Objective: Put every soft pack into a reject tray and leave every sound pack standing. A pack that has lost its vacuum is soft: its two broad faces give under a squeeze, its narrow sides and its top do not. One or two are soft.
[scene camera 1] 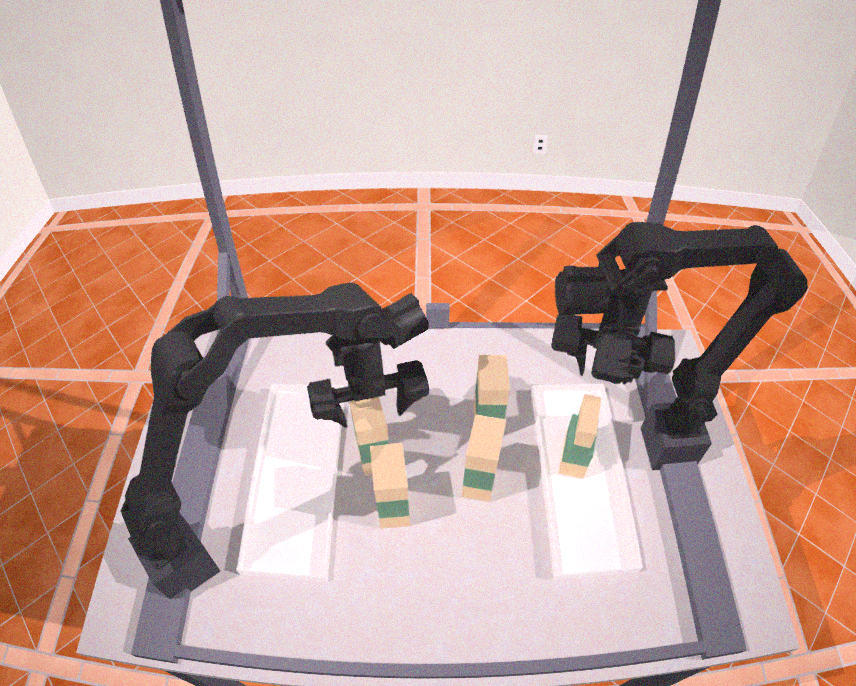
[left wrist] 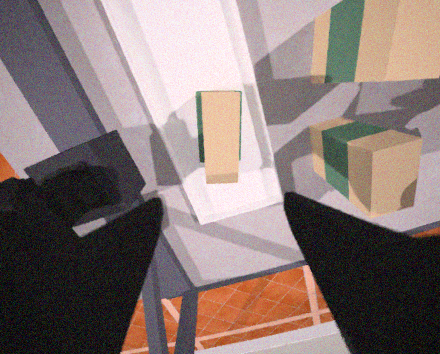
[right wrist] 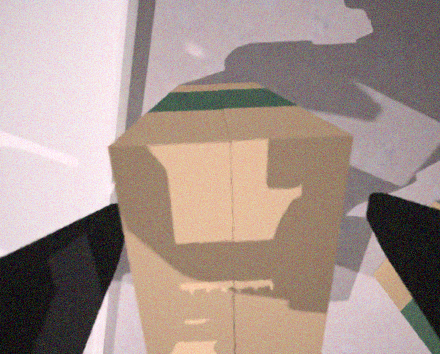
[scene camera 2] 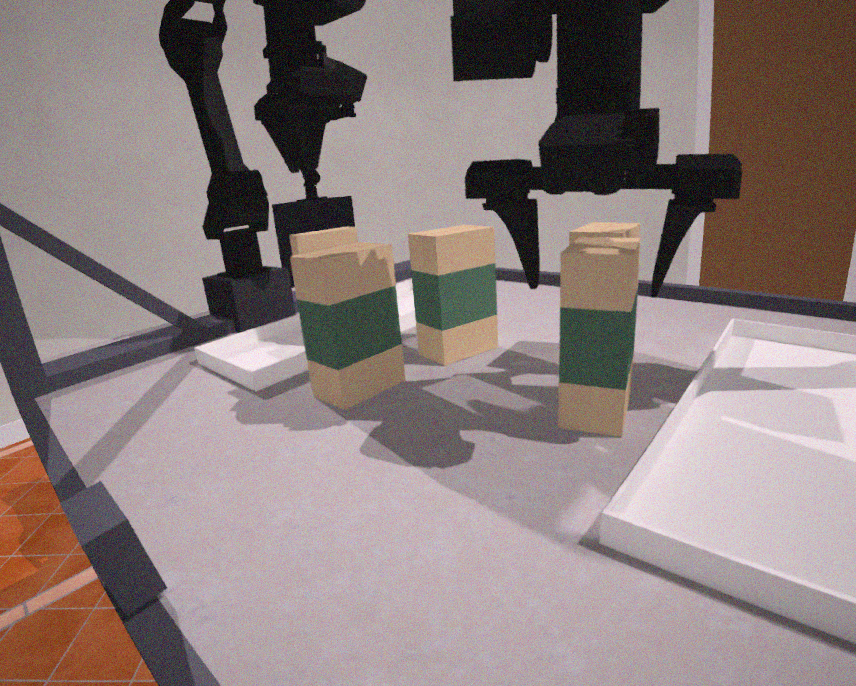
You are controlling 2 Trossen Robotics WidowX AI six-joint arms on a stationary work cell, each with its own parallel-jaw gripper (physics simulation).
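Frame: origin at the left arm's base, x left, y back, z up, level; metres.
Seen in the pictures: left gripper, fingertip midpoint: (scene camera 1: 602,378) (left wrist: 223,202) (scene camera 2: 303,171); right gripper, fingertip midpoint: (scene camera 1: 372,419) (right wrist: 246,209) (scene camera 2: 591,292); left arm's base, link origin: (scene camera 1: 682,423) (left wrist: 77,189) (scene camera 2: 244,272); right arm's base, link origin: (scene camera 1: 164,544).
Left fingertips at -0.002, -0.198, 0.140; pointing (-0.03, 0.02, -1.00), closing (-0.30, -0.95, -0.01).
Observation:
Offsets run from my left fingertips to a thing's top centre, as dx, dy, dz.
My right gripper (scene camera 1: 372,418) (scene camera 2: 594,290) (right wrist: 246,209) is open. Its fingers straddle the top of an upright pack @[-0.009, -0.374, -0.079] (scene camera 1: 370,430) (scene camera 2: 596,346) (right wrist: 230,125). A second pack @[+0.100, -0.337, -0.079] (scene camera 1: 390,475) (scene camera 2: 605,230) stands behind that one in scene camera 2, mostly hidden. Near the middle stand two more packs, one @[-0.085, -0.160, -0.079] (scene camera 1: 493,378) (scene camera 2: 350,328) (left wrist: 392,167) farther back in scene camera 1 and one @[+0.049, -0.184, -0.079] (scene camera 1: 484,453) (scene camera 2: 453,292) (left wrist: 375,40) in front of it. A further pack @[+0.013, -0.006, -0.076] (scene camera 1: 578,446) (scene camera 2: 323,239) (left wrist: 221,135) is in the tray at picture right. My left gripper (scene camera 1: 615,371) (scene camera 2: 310,194) (left wrist: 223,202) is open and empty above that tray's far end.
The white tray at picture right (scene camera 1: 593,528) (scene camera 2: 250,373) (left wrist: 180,50) holds that pack. The other white tray @[+0.041, -0.515, -0.197] (scene camera 1: 292,528) (scene camera 2: 728,571) (right wrist: 60,75) lies at picture left in scene camera 1, close beside the pack under my right gripper. A dark frame (scene camera 1: 443,668) edges the table.

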